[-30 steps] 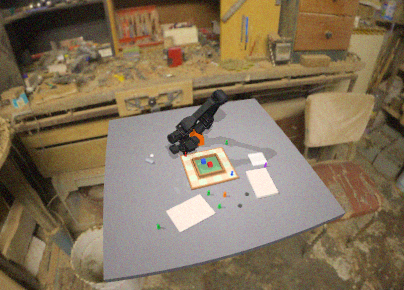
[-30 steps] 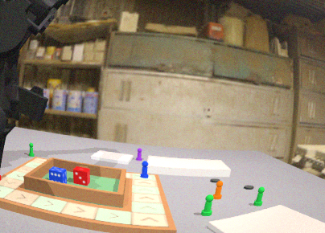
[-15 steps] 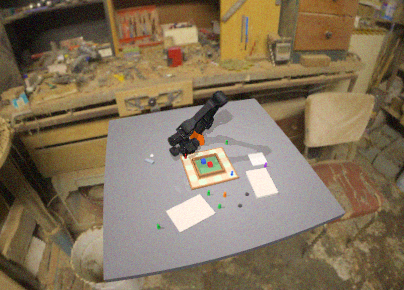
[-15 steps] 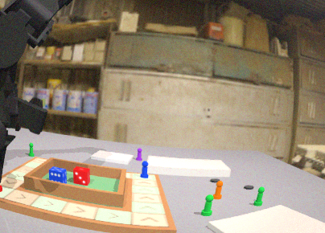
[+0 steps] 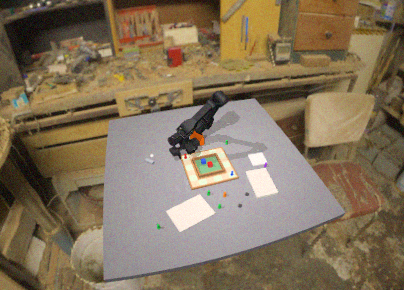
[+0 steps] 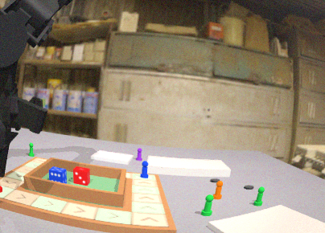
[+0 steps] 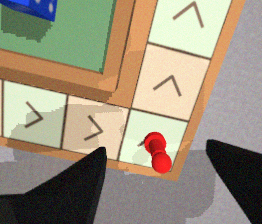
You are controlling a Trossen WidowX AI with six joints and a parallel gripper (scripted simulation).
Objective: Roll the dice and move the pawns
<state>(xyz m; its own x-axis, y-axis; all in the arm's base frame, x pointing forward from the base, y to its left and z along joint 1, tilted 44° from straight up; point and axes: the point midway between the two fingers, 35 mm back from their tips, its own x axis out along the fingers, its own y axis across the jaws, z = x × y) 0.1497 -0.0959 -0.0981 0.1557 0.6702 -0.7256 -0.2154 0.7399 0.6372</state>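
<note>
Now: the red pawn right at my gripper tip. Also, from my gripper tip: purple pawn: 44 cm to the left, 26 cm ahead, 1 cm below; blue pawn: 24 cm ahead, 20 cm to the left; orange pawn: 36 cm ahead, 10 cm to the left, 1 cm below.
</note>
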